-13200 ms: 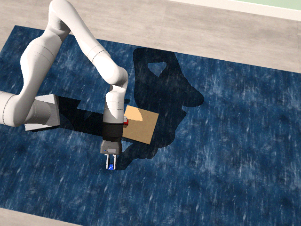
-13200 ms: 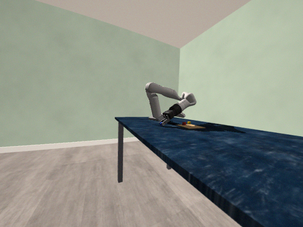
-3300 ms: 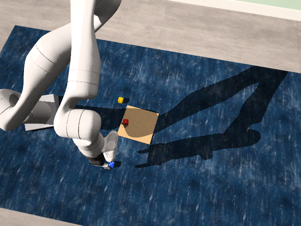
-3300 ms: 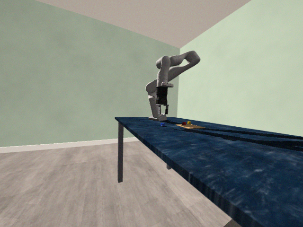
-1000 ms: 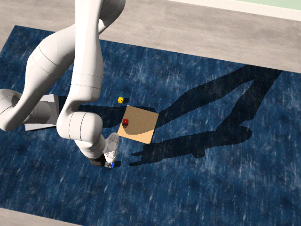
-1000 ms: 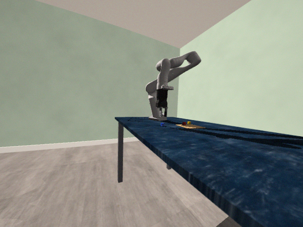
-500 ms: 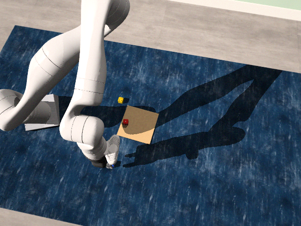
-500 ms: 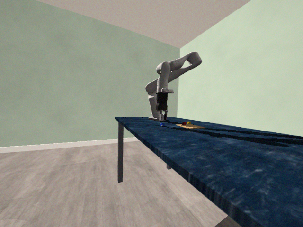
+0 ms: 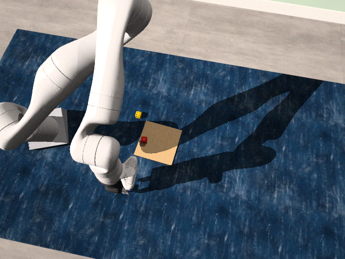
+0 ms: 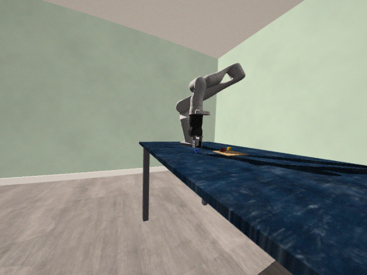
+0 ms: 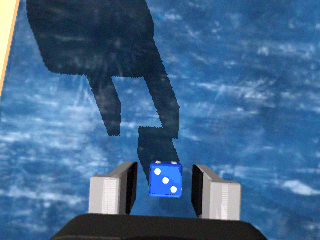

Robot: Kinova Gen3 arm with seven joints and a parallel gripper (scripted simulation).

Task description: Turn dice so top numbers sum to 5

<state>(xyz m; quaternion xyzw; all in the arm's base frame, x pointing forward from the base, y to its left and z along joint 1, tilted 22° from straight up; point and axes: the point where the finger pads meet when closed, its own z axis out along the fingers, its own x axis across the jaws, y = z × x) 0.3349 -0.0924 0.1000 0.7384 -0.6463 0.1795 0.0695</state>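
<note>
The blue die lies 40 mm below my hand. Also, from my hand: red die 180 mm to the left, 30 mm below; then tan mat 50 mm ahead, 190 mm to the left, 50 mm below; then yellow die 50 mm behind, 270 mm to the left, 40 mm below.
</note>
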